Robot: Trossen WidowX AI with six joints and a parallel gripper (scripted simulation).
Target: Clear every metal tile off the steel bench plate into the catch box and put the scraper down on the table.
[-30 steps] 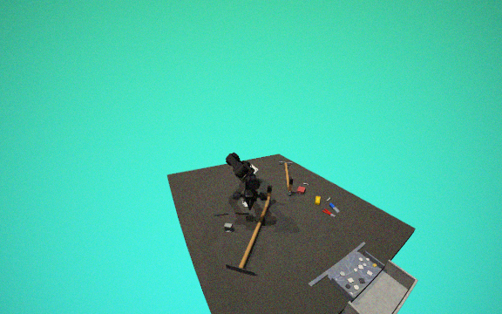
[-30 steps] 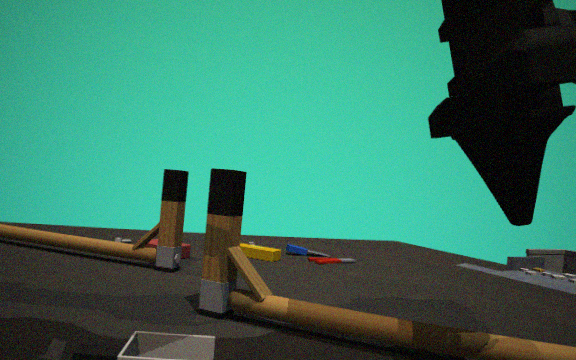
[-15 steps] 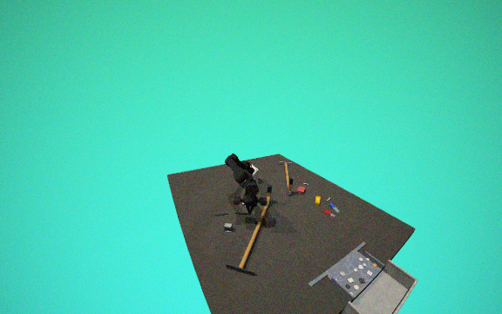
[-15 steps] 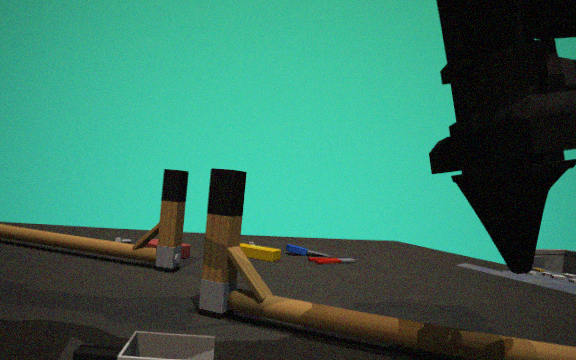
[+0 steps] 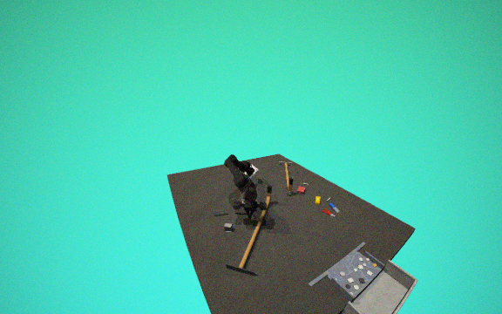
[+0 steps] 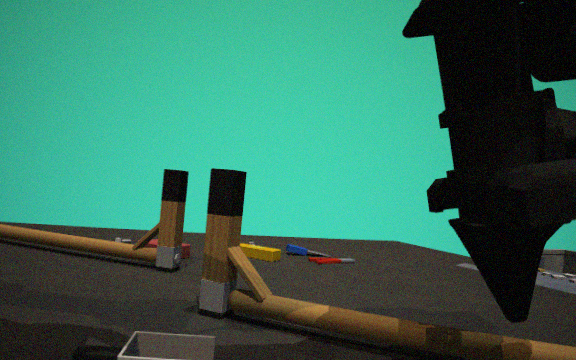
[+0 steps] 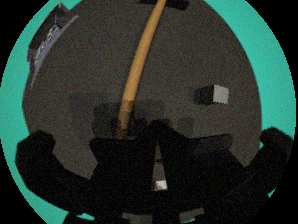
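Right now my gripper tip is 5 cm short of the long scraper, 3 cm to the right of it and 1 cm below it. Round my gripper tip: small grey box: 2 cm behind, 12 cm to the right, 4 cm below; red tool: 12 cm ahead, 54 cm to the left, 5 cm below; yellow block: 3 cm behind, 57 cm to the left, 4 cm below.
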